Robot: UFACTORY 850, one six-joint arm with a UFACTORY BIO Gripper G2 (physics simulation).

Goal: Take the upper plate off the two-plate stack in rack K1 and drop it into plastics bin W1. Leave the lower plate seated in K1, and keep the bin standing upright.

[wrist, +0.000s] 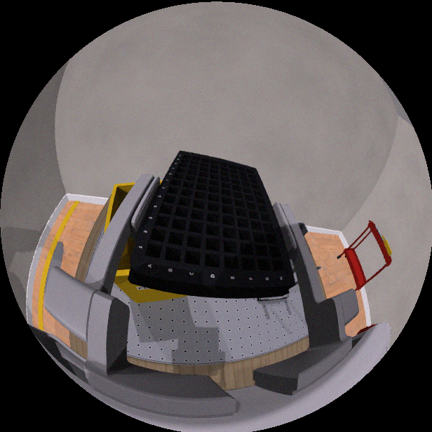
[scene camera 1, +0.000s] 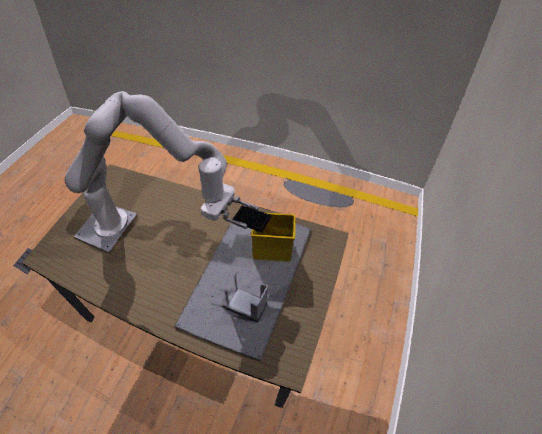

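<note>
My gripper (scene camera 1: pixel 247 215) (wrist: pixel 214 220) is shut on the black upper plate (scene camera 1: pixel 253 218) (wrist: pixel 212 215), one finger along each long side. The plate is held in the air, roughly level. In the scene view it overlaps the left part of the opening of the yellow bin W1 (scene camera 1: pixel 272 248) (wrist: pixel 152 294), which stands upright; the wrist view shows the bin below and left of the plate. Rack K1 (scene camera 1: pixel 263 303) stands apart from the bin, with the pale lower plate (scene camera 1: pixel 246 301) seated in it. In the wrist view the held plate hides most of the rack.
The bin and rack stand on a grey perforated board (scene camera 1: pixel 205 312) (wrist: pixel 240 330) on the wooden table (scene camera 1: pixel 165 290) (wrist: pixel 235 375). A red frame-like object (wrist: pixel 356 269) shows at the right of the wrist view, beyond the table. A wall stands behind the table.
</note>
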